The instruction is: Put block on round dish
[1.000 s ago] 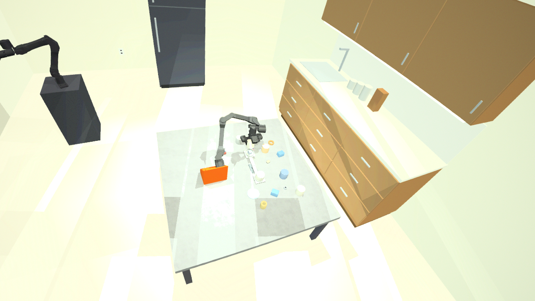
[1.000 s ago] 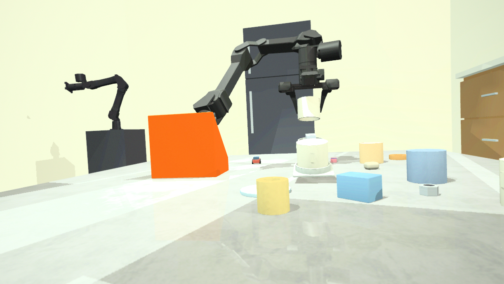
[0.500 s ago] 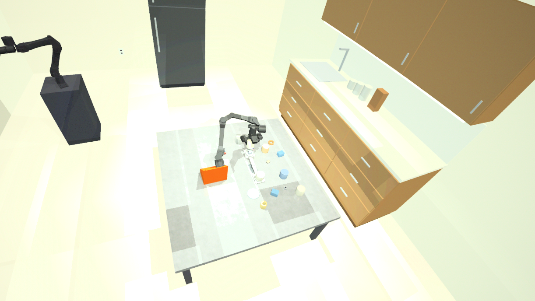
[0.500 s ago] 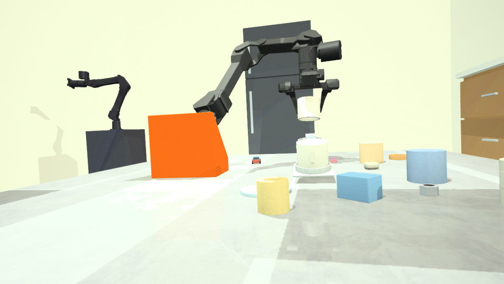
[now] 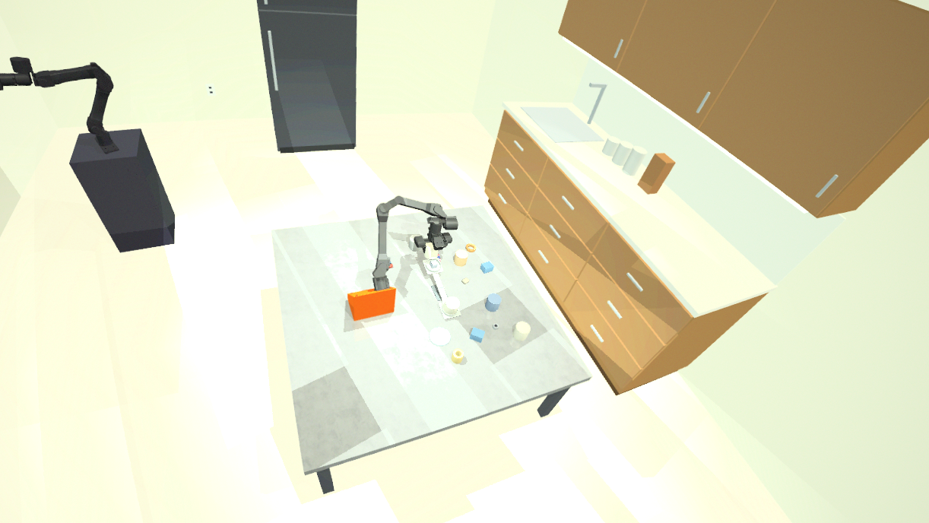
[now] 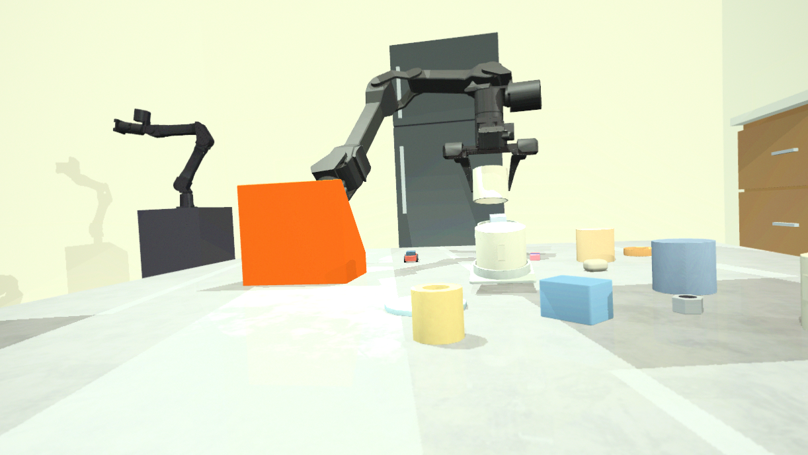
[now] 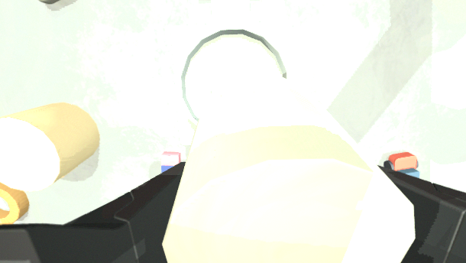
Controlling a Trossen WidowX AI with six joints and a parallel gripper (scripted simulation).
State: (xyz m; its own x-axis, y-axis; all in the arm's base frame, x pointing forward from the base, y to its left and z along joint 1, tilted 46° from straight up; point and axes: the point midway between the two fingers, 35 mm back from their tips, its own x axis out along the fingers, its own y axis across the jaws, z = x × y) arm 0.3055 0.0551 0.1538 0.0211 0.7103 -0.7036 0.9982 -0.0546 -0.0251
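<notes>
Now: gripper tip 10 mm short of the pale block, 30 mm to the left of it and 60 mm above it. The rest, counted from my gripper tip: tan cylinder (200 mm ahead, 30 mm to the left, 110 mm below); pink-blue block (90 mm ahead, 70 mm to the left, 140 mm below); balance (10 mm ahead, 160 mm to the right, 110 mm below).
</notes>
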